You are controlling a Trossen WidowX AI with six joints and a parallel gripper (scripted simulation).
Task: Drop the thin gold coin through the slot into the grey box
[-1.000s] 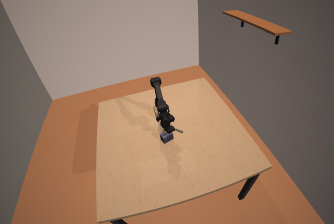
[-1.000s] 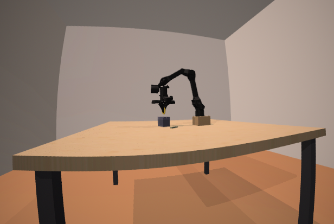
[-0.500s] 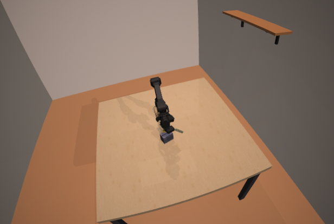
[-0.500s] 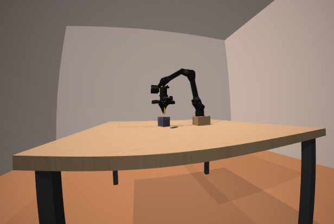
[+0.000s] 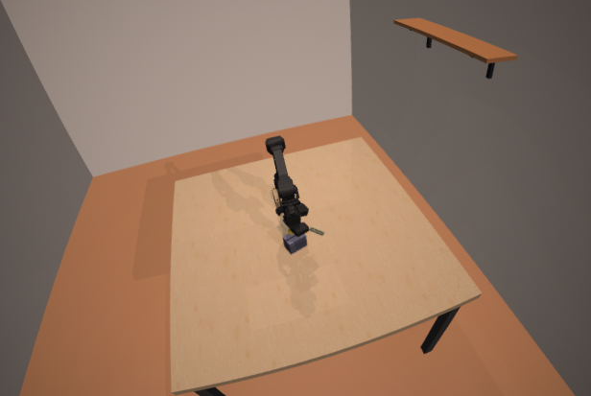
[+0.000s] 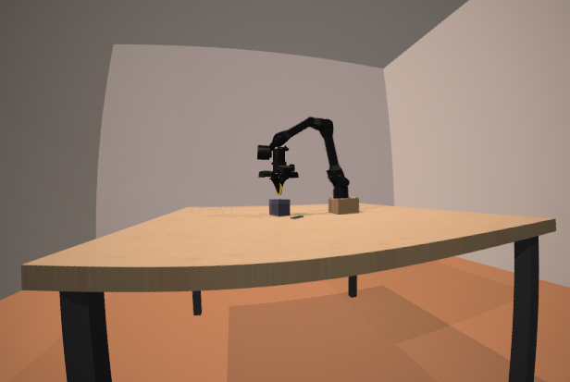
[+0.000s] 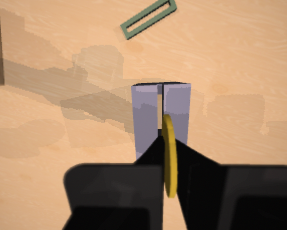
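My gripper tip is now 2 cm below the gold coin.
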